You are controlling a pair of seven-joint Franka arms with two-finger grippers.
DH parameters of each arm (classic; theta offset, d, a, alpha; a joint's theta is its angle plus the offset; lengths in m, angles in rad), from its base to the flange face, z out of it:
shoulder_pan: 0 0.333 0 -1.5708
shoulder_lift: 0 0 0 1.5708
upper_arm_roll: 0 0.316 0.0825 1.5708
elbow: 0 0 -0.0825 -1.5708
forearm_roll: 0 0.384 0 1.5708
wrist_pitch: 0 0 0.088 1.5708
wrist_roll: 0 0.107 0 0
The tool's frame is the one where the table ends.
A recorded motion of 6 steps. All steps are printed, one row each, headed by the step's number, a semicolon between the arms.
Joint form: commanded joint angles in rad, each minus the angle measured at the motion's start. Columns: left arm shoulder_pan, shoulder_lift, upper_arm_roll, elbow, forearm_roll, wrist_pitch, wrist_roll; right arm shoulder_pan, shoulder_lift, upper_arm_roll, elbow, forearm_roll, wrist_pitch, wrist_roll.
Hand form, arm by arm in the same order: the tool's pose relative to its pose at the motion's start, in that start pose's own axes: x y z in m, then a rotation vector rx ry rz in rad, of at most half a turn. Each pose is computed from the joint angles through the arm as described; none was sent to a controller.
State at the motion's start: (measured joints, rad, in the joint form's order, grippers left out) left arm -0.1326 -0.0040 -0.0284 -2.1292 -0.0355 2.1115 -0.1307; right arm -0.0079 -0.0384 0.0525 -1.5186 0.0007 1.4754 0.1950
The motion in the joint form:
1: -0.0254 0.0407 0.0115 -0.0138 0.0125 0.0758 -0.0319; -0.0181 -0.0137 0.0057 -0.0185 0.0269 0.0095 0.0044
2: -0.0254 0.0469 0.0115 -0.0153 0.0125 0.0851 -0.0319; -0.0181 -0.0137 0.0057 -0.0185 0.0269 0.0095 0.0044
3: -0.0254 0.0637 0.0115 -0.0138 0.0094 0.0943 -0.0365; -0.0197 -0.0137 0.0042 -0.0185 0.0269 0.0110 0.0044
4: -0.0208 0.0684 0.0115 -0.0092 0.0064 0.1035 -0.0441; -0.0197 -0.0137 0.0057 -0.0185 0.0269 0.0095 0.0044
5: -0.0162 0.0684 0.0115 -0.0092 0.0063 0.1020 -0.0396; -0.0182 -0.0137 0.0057 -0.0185 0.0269 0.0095 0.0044
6: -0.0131 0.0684 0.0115 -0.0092 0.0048 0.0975 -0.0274; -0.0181 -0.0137 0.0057 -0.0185 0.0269 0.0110 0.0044
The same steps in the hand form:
1: 0.0066 0.0071 0.0218 0.0075 0.0223 -0.0125; -0.0026 0.0038 0.0005 0.0263 -0.0003 0.0145
2: 0.0076 0.0071 0.0250 0.0072 0.0239 -0.0127; -0.0026 0.0038 0.0005 0.0263 -0.0003 0.0145
3: 0.0098 0.0073 0.0326 0.0056 0.0175 -0.0194; -0.0021 0.0054 0.0003 0.0266 0.0012 0.0176
4: 0.0126 0.0053 0.0322 0.0015 0.0262 -0.0333; -0.0025 0.0046 0.0005 0.0263 -0.0003 0.0161
5: 0.0128 0.0028 0.0323 0.0017 0.0248 -0.0335; -0.0026 0.0038 0.0005 0.0263 -0.0003 0.0146
6: 0.0126 0.0011 0.0327 0.0013 0.0203 -0.0253; -0.0025 0.0037 0.0003 0.0265 0.0011 0.0145

